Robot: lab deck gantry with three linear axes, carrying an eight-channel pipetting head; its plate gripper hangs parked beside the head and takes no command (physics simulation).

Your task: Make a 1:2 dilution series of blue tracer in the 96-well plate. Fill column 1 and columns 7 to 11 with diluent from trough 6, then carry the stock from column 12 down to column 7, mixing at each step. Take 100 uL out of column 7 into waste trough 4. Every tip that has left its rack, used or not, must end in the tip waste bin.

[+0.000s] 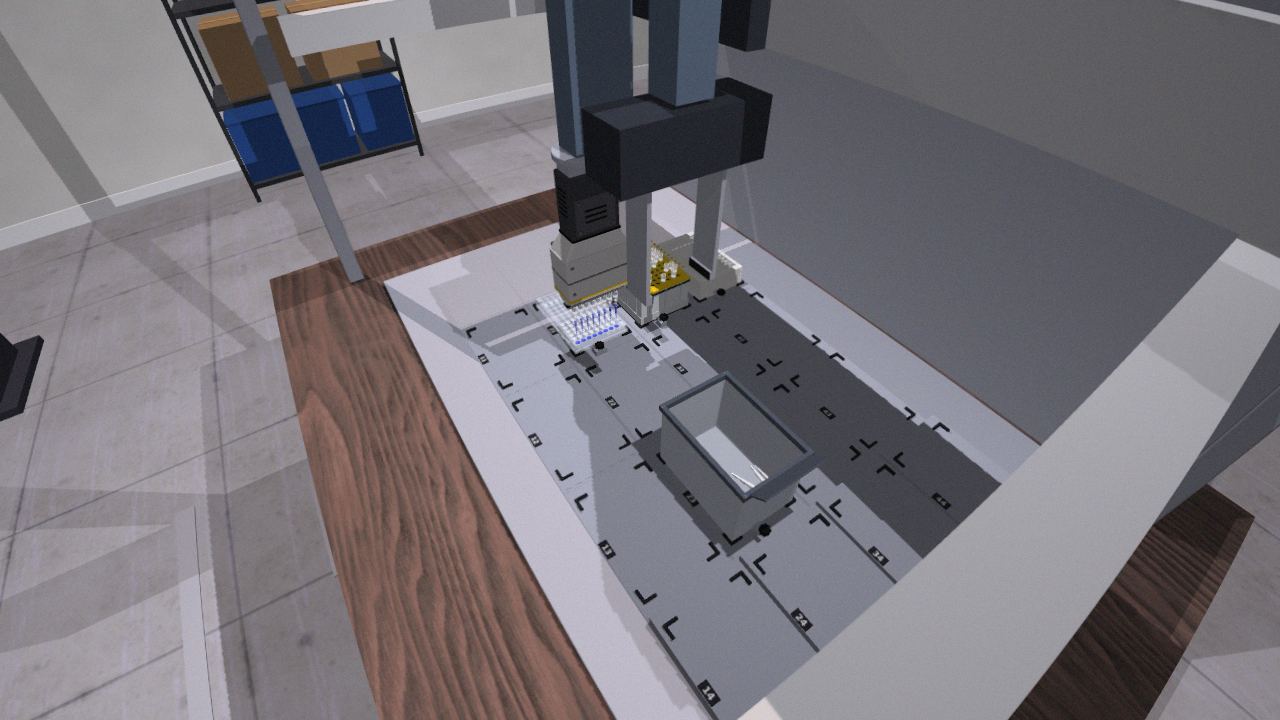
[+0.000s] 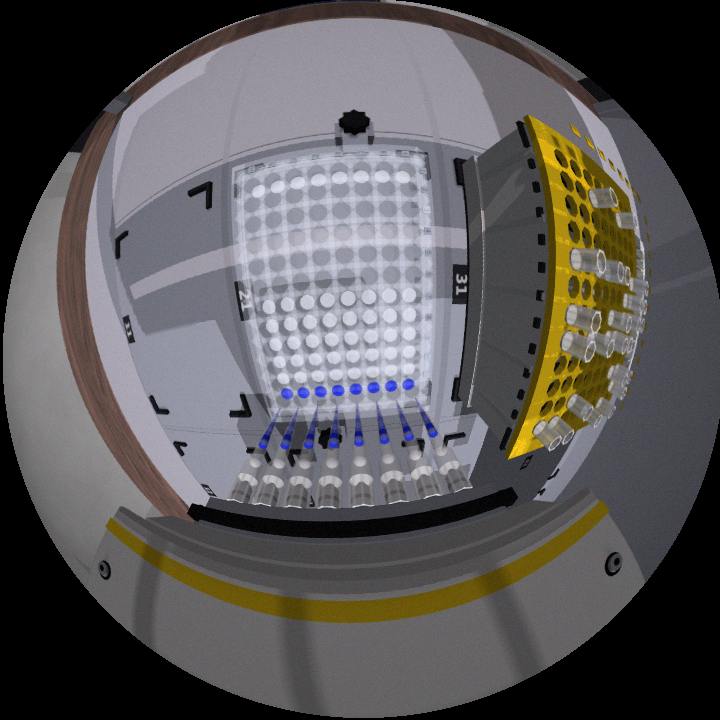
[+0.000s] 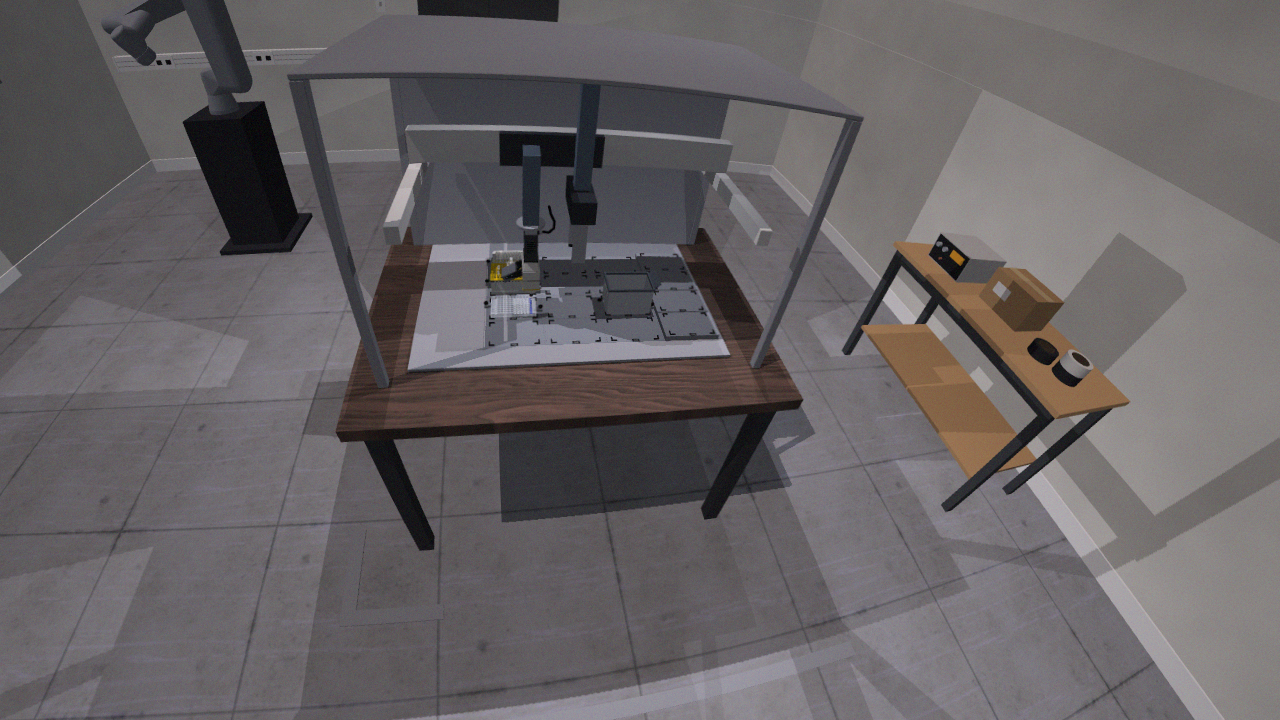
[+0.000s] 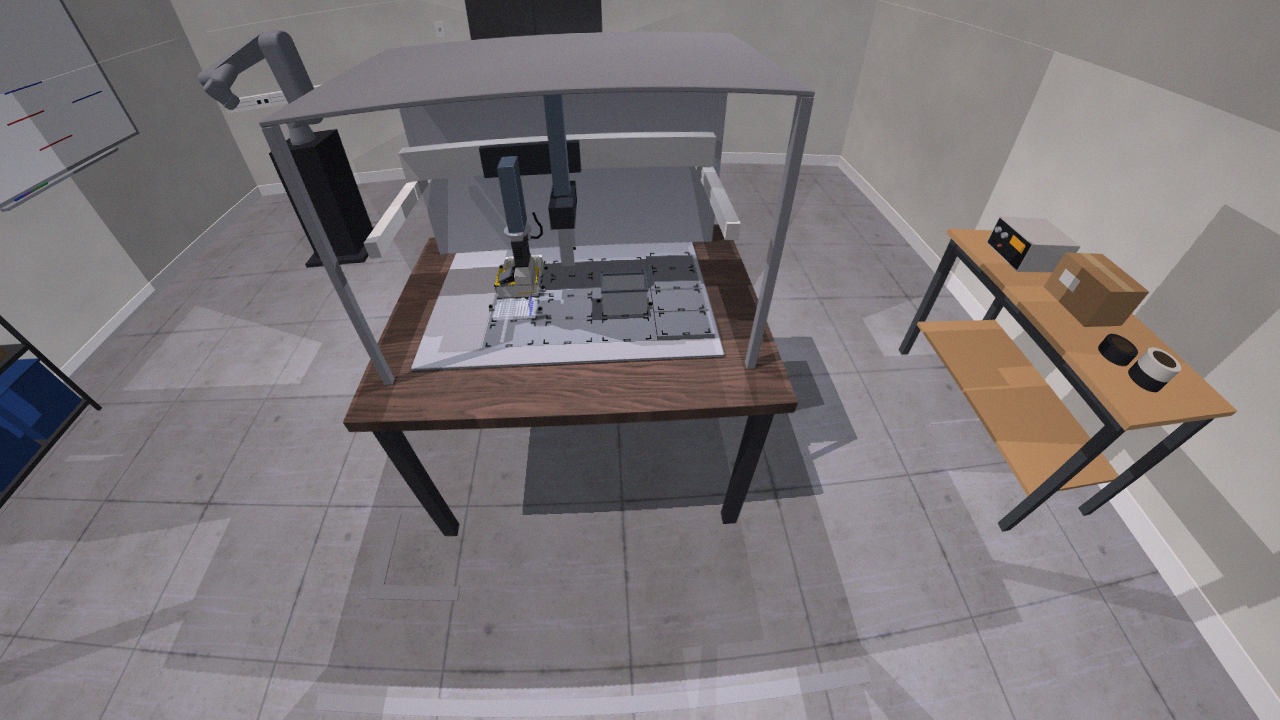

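Observation:
The pipetting head (image 1: 588, 264) (image 2: 349, 577) carries eight tips (image 2: 359, 441) (image 1: 597, 316) with blue liquid in their lower parts. They hang above the column 12 end of the 96-well plate (image 2: 427, 251) (image 3: 510, 307) (image 4: 512, 309). Column 12 is blue; columns 7 to 11 and column 1 look whitish, the columns between look unfilled. The yellow-topped tip rack (image 2: 556, 282) (image 1: 664, 284) still holds scattered tips. The tip waste bin (image 1: 693, 470) (image 3: 628, 297) has a few tips inside. The parked plate gripper (image 1: 673, 293) is open, nothing between its fingers. Troughs 4 and 6 cannot be made out.
A pale labware piece (image 1: 729, 266) stands behind the tip rack. Black clamp knobs (image 2: 353, 122) (image 1: 764, 530) stand beside the plate and bin. Frame posts (image 3: 810, 241) (image 4: 783, 232) rise at the table's front corners. A side bench (image 3: 1011, 335) stands at the right.

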